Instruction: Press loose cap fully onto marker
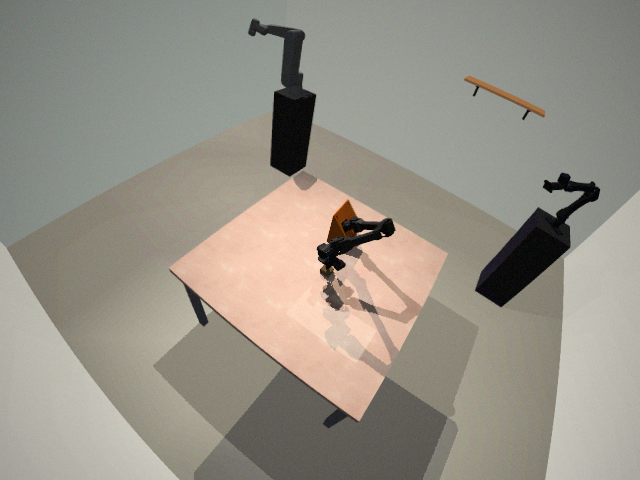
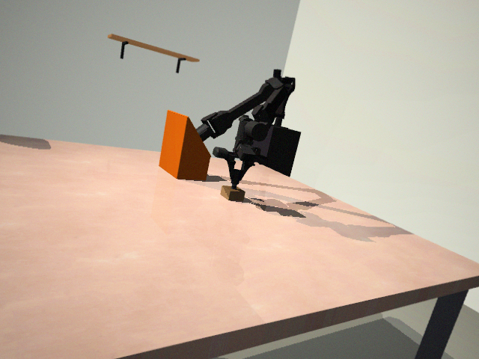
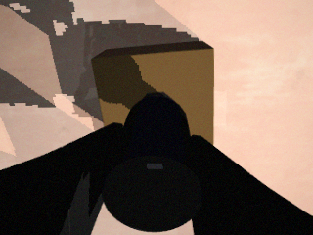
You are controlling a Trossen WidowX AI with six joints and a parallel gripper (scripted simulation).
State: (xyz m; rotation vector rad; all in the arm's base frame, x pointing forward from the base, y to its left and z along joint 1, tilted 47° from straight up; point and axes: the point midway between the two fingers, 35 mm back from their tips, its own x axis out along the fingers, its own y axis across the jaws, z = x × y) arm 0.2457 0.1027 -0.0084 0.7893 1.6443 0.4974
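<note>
The dark cap is 1 cm above my gripper tip. Round my gripper tip: tan holder block (5 cm below).
</note>
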